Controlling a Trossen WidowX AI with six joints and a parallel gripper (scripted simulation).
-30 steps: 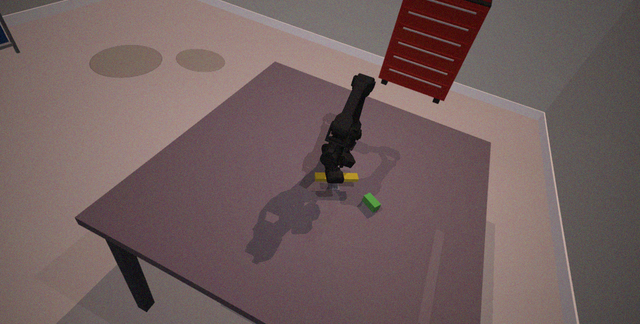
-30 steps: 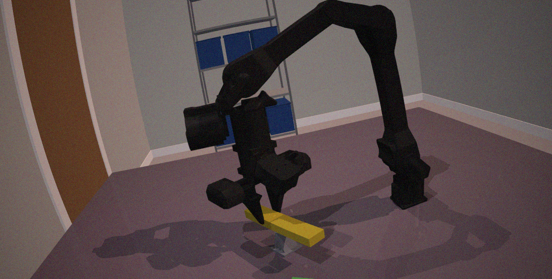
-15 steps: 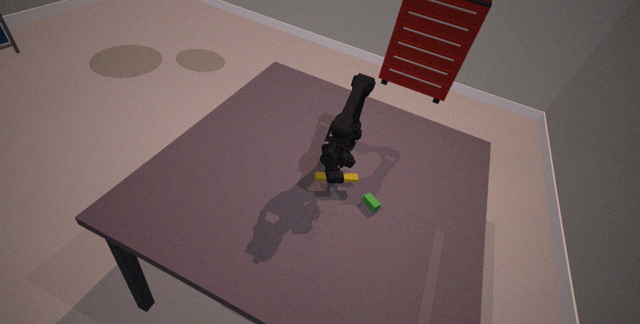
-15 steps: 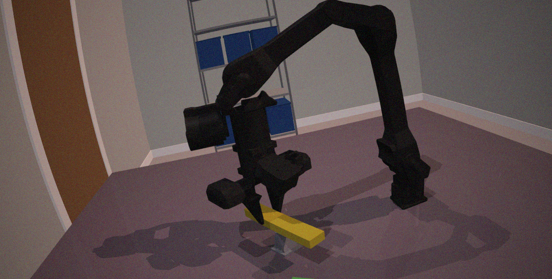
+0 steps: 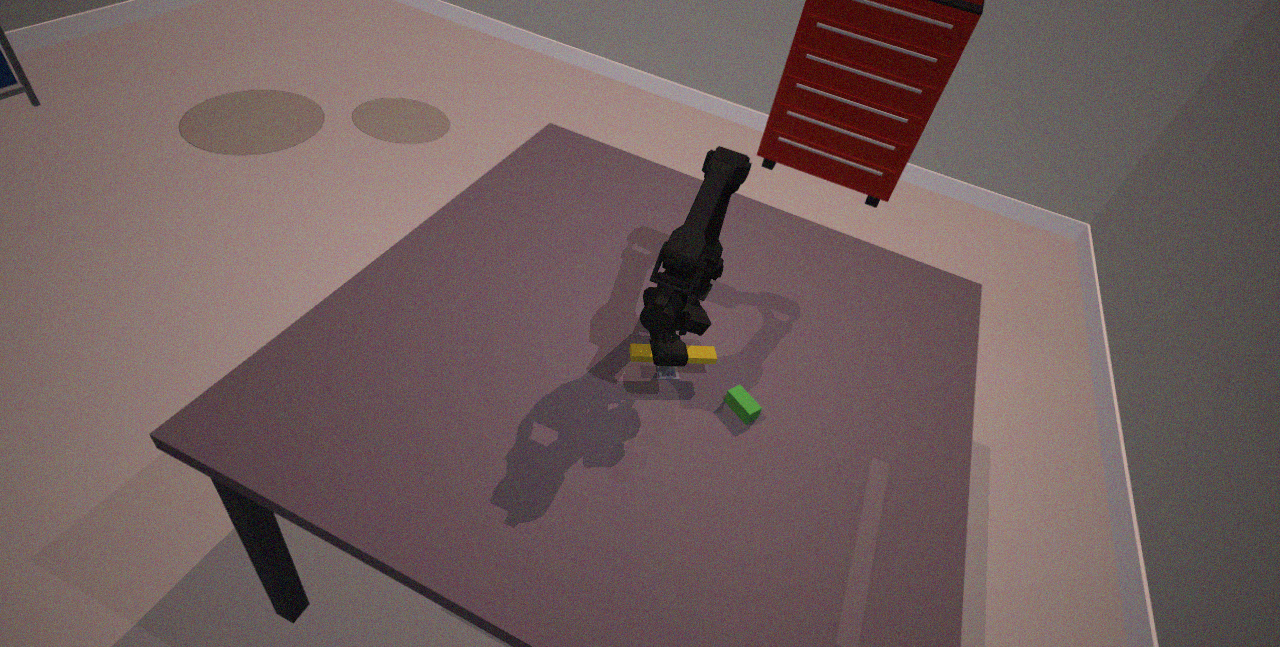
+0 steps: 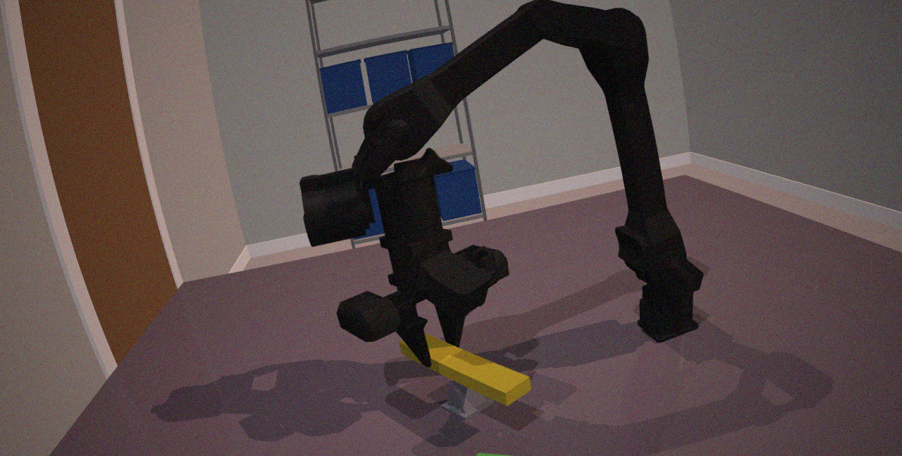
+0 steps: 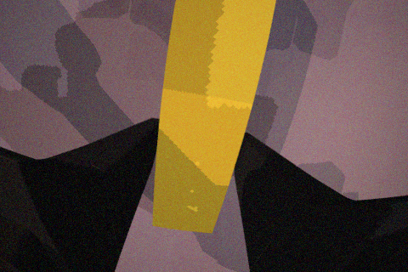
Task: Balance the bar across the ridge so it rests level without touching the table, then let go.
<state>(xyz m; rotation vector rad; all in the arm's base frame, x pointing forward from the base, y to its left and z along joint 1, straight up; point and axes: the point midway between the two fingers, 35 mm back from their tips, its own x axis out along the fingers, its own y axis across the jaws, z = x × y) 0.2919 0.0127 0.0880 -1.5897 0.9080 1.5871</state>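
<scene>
My gripper tip is 20 mm past the yellow bar and 30 mm to the right of it. Round my gripper tip: green block 190 mm to the left, 40 mm below.
</scene>
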